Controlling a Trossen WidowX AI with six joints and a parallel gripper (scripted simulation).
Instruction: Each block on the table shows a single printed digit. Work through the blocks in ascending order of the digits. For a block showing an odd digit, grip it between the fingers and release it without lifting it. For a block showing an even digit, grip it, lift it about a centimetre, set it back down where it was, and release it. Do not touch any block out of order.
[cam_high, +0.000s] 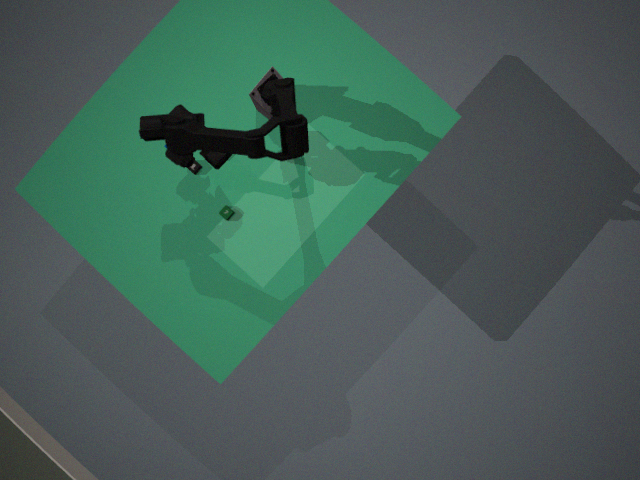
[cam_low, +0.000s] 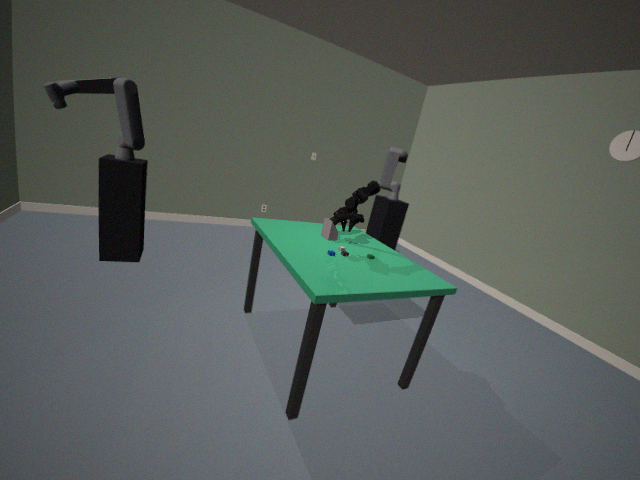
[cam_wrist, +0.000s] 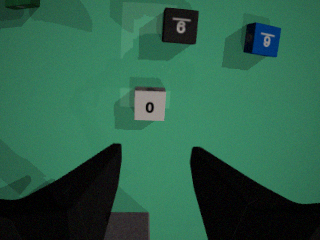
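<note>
Now: the blue block 80 mm ahead of my gripper tip, 110 mm to the right of it and 110 mm below it. Round my gripper tip: white block: 10 mm behind, 110 mm below; black block: 80 mm ahead, 20 mm to the right, 110 mm below; green block: 110 mm ahead, 150 mm to the left, 110 mm below.
</note>
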